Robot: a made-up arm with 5 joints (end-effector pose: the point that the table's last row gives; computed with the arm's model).
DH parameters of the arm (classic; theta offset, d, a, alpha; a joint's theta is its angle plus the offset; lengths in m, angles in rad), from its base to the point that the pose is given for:
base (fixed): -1.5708 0.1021 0 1.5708
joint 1: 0 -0.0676 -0.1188 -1.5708
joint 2: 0.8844 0 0.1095 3.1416
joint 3: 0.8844 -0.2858 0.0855 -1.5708
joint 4: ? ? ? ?
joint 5: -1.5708 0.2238 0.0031 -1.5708
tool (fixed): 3.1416 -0.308 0 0
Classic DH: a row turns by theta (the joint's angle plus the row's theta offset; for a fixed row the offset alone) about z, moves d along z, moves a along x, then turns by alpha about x.
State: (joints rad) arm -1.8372 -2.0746 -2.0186 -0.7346 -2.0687
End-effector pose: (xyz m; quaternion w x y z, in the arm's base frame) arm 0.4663 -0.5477 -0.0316 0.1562 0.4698 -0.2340 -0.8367
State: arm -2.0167 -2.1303 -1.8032 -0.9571 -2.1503
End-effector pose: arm 0.3913 -0.4449 -0.3131 0.1117 0.3440 -0.0336 -0.9317
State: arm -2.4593 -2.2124 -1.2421 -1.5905 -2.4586
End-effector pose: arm -0.0895 0.0397 -0.5799 0.0550 -0.1324 0.4314 -0.8907
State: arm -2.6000 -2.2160 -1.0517 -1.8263 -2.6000
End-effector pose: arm -0.2719 0.1514 -0.4896 0.0660 -0.3117 0.5377 -0.7806
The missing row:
joint 4: 1.5708 -0.231 0.0278 -1.5708
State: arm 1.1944 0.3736 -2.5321 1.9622 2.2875
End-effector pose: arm 0.1607 0.0065 0.0590 0.3382 -0.8868 -0.1549 0.2743
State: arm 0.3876 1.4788 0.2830 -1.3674 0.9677
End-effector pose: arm 0.0415 0.3753 0.4629 0.4442 0.1769 0.7225 0.4994
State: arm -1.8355 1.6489 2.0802 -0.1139 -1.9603
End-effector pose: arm 0.6504 -0.4632 0.0824 0.4402 0.3343 -0.3651 -0.7491
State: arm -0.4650 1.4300 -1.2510 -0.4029 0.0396
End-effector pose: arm -0.1473 0.0218 0.2430 0.2077 0.0767 -0.0261 0.9748
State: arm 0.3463 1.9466 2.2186 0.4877 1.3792
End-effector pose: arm 0.0584 0.3709 0.1345 0.6928 -0.2235 0.5837 -0.3596
